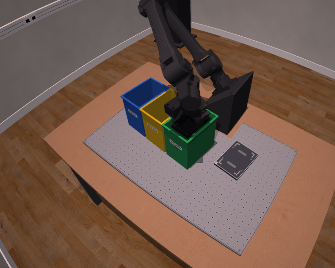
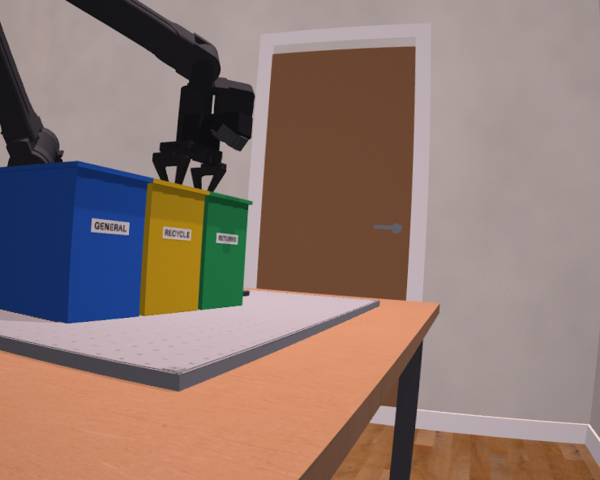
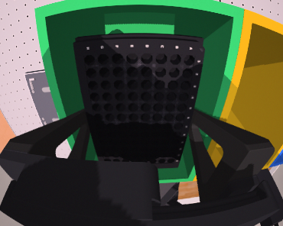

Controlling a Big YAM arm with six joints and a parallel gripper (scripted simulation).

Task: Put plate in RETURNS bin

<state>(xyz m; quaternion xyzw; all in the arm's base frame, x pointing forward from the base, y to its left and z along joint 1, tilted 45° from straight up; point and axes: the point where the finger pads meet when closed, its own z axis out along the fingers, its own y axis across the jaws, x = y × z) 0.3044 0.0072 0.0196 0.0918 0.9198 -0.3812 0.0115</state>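
The black 96-well plate is right at my hand. The rest, counted from my hand: plate nest N1: 6 cm behind, 20 cm to the left, 17 cm below; yellow recycle bin: 2 cm behind, 13 cm to the right, 8 cm below; green returns bin: 8 cm below.
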